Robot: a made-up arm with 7 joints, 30 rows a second.
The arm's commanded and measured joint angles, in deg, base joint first. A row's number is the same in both.
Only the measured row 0 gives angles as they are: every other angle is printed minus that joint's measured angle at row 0.
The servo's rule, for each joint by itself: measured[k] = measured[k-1] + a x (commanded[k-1-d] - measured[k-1]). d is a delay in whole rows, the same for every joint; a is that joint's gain. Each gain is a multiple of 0.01, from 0.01 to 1. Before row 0 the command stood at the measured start. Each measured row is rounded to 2 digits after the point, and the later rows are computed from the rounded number. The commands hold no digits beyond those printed.
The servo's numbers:
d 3
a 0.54 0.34 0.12 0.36 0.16 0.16 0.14
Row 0, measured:
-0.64, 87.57, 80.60, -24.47, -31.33, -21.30, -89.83
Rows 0 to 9, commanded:
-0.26, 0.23, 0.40, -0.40, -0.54, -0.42, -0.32
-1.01, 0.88, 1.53, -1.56, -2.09, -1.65, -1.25
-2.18, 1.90, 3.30, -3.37, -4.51, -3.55, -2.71
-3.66, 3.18, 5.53, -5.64, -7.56, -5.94, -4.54
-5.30, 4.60, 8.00, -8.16, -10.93, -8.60, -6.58
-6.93, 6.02, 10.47, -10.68, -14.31, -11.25, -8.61
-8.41, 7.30, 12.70, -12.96, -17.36, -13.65, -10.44
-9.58, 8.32, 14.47, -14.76, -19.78, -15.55, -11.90
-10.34, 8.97, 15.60, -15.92, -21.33, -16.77, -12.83
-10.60, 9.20, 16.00, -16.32, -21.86, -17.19, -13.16
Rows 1 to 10, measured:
0.00, 0.00, 0.00, 0.00, 0.00, 0.00, 0.00
0.00, 0.00, 0.00, 0.00, 0.00, 0.00, 0.00
0.00, 0.00, 0.00, 0.00, 0.00, 0.00, 0.00
-0.14, 0.08, 0.05, -0.14, -0.09, -0.07, -0.04
-0.61, 0.35, 0.23, -0.65, -0.41, -0.32, -0.21
-1.46, 0.88, 0.60, -1.63, -1.07, -0.84, -0.56
-2.65, 1.66, 1.19, -3.07, -2.11, -1.66, -1.12
-4.08, 2.66, 2.01, -4.90, -3.52, -2.77, -1.88
-5.62, 3.80, 3.03, -6.98, -5.25, -4.13, -2.82
-7.13, 4.99, 4.19, -9.13, -7.19, -5.65, -3.89

